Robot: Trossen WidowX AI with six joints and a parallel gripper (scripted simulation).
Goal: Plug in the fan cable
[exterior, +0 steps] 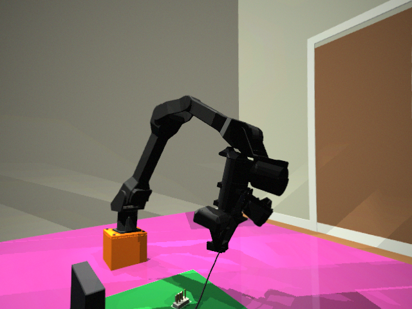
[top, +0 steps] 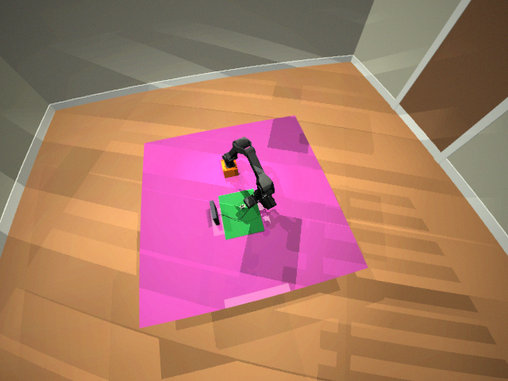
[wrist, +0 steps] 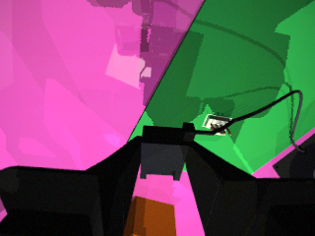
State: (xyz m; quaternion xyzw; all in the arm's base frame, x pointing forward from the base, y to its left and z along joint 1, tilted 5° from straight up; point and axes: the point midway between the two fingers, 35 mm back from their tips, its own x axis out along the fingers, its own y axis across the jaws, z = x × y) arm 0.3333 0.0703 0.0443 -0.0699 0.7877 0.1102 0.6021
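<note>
The four-pin header is 2 cm behind my gripper tip, 9 cm to the right of it and 10 cm below it. The rest, counted from my gripper tip: fan plug: 1 cm behind; then green board: 1 cm ahead, 12 cm to the right, 11 cm below; then dark fan: 3 cm behind, 26 cm to the right, 4 cm below.
</note>
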